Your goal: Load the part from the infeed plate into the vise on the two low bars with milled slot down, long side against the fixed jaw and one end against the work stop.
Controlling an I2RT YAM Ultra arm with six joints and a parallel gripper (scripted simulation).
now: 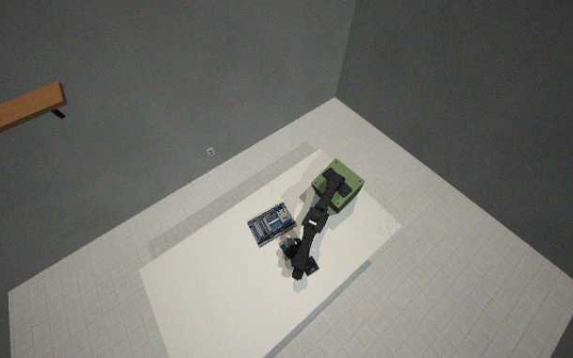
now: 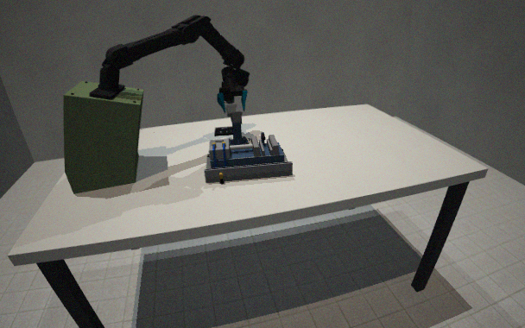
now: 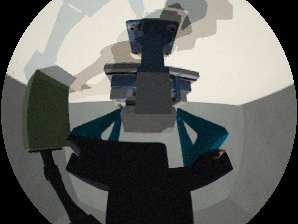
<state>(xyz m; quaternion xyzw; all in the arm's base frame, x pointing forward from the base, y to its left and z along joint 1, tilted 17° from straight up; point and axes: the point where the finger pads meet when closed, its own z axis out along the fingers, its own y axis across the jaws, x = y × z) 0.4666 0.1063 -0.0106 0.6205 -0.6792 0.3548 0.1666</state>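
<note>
Right now my hand is 10 mm to the right of the grey block part and 10 mm above it. Round my hand: cylinder rod (10 mm behind, 190 mm to the right, 80 mm below); then air cylinder (80 mm behind, 190 mm to the right, 80 mm below); then vise (10 mm ahead, 200 mm to the right, 120 mm below).
</note>
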